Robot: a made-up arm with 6 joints.
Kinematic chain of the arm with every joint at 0, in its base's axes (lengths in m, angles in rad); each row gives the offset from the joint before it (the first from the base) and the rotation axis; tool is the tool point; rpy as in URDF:
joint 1: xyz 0 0 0.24 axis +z
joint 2: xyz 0 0 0 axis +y
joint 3: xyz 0.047 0 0.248 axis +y
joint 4: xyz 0.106 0 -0.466 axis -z
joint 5: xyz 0 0 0 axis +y
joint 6: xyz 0.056 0 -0.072 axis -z
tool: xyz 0 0 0 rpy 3.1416 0 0
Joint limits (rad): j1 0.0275..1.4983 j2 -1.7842..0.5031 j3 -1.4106..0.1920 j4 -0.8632..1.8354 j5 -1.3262..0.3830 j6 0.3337..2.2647
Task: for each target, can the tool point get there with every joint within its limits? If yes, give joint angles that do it. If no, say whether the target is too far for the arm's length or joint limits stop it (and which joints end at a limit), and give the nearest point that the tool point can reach.
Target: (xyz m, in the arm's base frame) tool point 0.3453 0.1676 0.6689
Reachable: yes | joints 0.6756 -0.5815 -1.1666 1.5274 -0.5467 1.7647
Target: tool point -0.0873 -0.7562 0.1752
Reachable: no: joint limits stop it (at a limit: joint 2, joint 3, joint 5) | nearest point -0.0532 -0.4612 0.6518 | short by 0.562 m
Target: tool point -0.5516 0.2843 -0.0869
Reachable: no: joint limits stop it (at a limit: joint 1, joint 2, joint 4) | nearest point -0.0516 0.2436 -0.0594 | short by 0.502 m
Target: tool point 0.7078 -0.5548 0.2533
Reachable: no: too far | nearest point 0.6109 -0.0731 0.2517 | short by 0.491 m
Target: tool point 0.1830 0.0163 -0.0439
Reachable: yes | joints 0.3876 0.2292 -0.0264 0.6603 -0.6499 1.0054
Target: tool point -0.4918 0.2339 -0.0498
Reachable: no: joint limits stop it (at a limit: joint 1, joint 4) | nearest point -0.0548 0.2022 -0.0498 | short by 0.438 m
